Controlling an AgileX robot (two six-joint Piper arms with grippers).
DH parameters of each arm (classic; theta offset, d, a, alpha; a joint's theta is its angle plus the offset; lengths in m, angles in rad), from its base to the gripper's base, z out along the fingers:
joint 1: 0 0.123 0 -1.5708
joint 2: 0.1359 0 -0.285 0
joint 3: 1.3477 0 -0.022 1.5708
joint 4: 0 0.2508 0 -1.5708
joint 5: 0 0 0.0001 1.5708
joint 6: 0 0.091 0 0
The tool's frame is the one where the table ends.
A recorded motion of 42 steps. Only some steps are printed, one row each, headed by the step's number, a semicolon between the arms.
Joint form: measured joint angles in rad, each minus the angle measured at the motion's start. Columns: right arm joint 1, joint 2, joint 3, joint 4, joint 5, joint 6; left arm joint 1, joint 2, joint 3, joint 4, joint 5, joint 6.
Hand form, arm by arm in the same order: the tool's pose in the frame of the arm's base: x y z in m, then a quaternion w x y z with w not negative. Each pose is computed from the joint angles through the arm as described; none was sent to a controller.
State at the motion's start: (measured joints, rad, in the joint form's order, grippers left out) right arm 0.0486 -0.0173 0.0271 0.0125 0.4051 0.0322; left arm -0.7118 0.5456 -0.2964 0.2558 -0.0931 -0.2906
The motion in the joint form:
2: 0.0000 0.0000 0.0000 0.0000 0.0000 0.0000; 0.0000 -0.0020 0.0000 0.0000 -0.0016 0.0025
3: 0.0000 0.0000 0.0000 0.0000 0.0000 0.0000; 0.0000 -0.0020 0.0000 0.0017 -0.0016 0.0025
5: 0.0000 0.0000 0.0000 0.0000 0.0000 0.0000; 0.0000 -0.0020 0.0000 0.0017 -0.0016 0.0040
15: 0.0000 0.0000 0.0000 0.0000 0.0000 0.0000; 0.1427 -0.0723 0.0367 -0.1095 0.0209 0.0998
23: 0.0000 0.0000 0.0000 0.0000 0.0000 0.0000; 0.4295 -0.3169 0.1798 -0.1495 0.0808 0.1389
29: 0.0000 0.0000 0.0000 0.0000 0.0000 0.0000; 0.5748 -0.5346 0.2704 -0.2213 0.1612 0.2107
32: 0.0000 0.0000 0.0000 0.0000 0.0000 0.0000; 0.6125 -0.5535 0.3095 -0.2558 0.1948 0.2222
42: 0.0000 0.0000 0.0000 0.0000 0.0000 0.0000; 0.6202 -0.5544 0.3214 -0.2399 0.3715 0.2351
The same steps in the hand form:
2: 0.0514 0.0029 0.1687 0.58159 -0.00343 0.81296 0.02886; 0.0896 -0.0801 0.2775 0.63247 0.25086 0.68645 -0.25659
3: 0.0514 0.0029 0.1687 0.58159 -0.00343 0.81296 0.02886; 0.0896 -0.0801 0.2775 0.63265 0.25150 0.68623 -0.25611
5: 0.0514 0.0029 0.1687 0.58159 -0.00343 0.81296 0.02886; 0.0896 -0.0801 0.2775 0.63284 0.25201 0.68604 -0.25563
15: 0.0514 0.0029 0.1687 0.58159 -0.00343 0.81296 0.02886; 0.0911 -0.0594 0.2712 0.65411 0.19168 0.70052 -0.21137
23: 0.0514 0.0029 0.1687 0.58159 -0.00343 0.81296 0.02886; 0.0730 -0.0213 0.2391 0.69312 0.08454 0.70653 -0.11507
29: 0.0514 0.0029 0.1687 0.58159 -0.00343 0.81296 0.02886; 0.0558 -0.0075 0.2152 0.71615 0.03095 0.69425 -0.06471
32: 0.0514 0.0029 0.1687 0.58159 -0.00343 0.81296 0.02886; 0.0562 -0.0056 0.2000 0.69765 0.01103 0.71395 -0.05864
42: 0.0514 0.0029 0.1687 0.58159 -0.00343 0.81296 0.02886; 0.0547 -0.0046 0.1800 0.62887 0.01857 0.77627 -0.03981

